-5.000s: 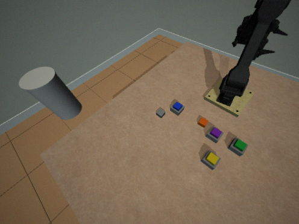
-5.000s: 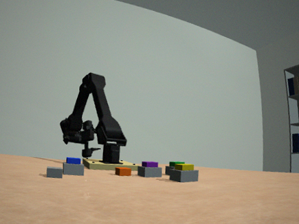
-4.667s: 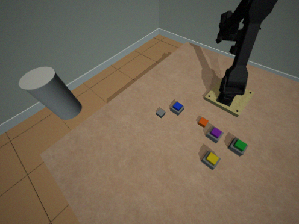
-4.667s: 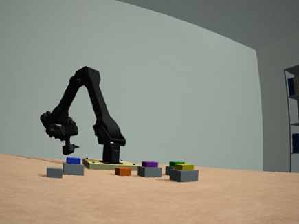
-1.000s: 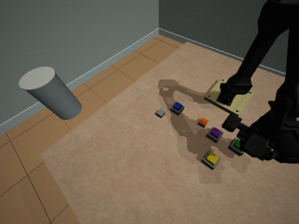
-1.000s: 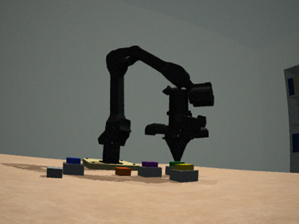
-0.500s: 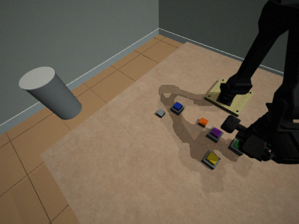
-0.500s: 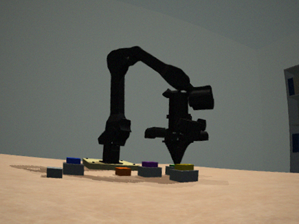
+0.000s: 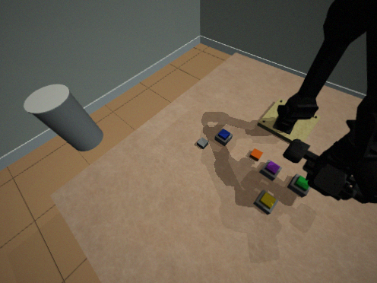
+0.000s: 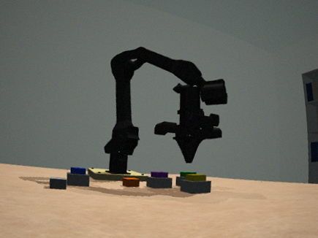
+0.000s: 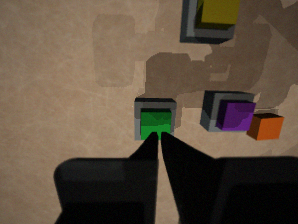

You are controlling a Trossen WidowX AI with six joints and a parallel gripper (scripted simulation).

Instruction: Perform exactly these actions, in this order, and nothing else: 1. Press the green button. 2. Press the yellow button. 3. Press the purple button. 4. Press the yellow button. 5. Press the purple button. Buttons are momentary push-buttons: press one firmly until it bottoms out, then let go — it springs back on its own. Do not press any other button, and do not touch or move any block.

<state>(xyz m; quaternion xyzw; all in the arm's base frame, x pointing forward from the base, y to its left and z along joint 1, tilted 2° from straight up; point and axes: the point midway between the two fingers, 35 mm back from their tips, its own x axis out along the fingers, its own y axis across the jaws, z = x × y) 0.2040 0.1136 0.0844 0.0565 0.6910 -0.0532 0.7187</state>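
My gripper tip is now 3 cm above the green button. Round my gripper tip: purple button (9 cm to the right, 3 cm below); then yellow button (10 cm ahead, 7 cm to the right, 3 cm below); then orange block (4 cm behind, 15 cm to the right, 5 cm below).
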